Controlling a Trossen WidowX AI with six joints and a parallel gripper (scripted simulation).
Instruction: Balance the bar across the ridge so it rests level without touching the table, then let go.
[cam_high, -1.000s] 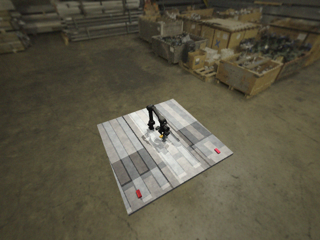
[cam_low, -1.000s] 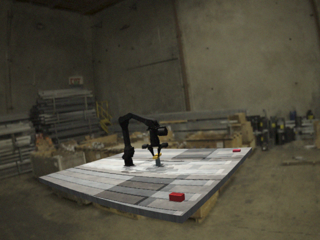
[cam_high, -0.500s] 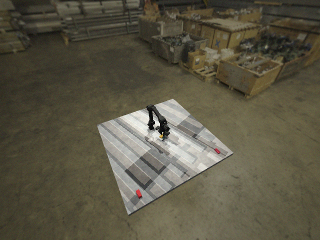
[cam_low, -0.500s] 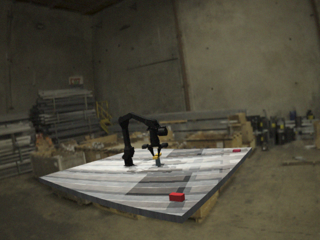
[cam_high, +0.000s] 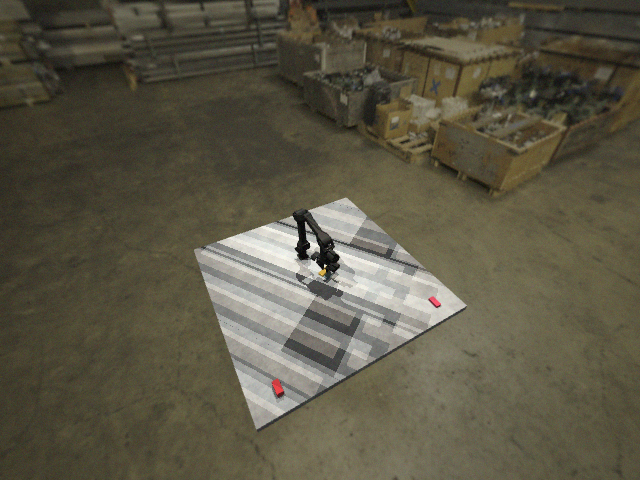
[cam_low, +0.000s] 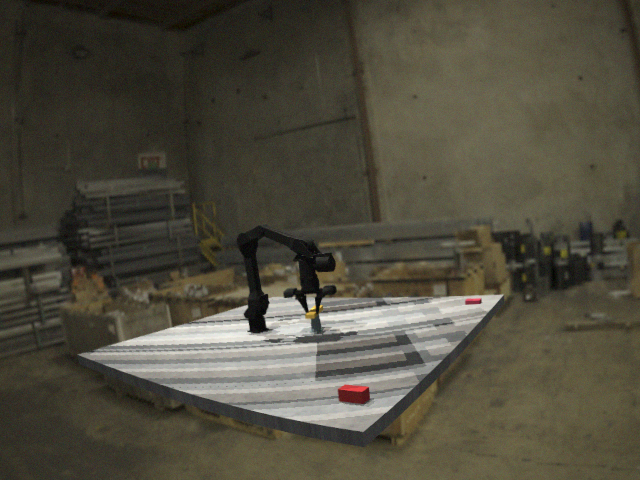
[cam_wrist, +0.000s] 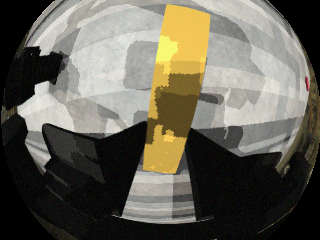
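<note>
My gripper tip is 1 cm past the bar and 3 cm to the right of it. Round my gripper tip: red block 48 cm ahead, 53 cm to the right, 6 cm below.
</note>
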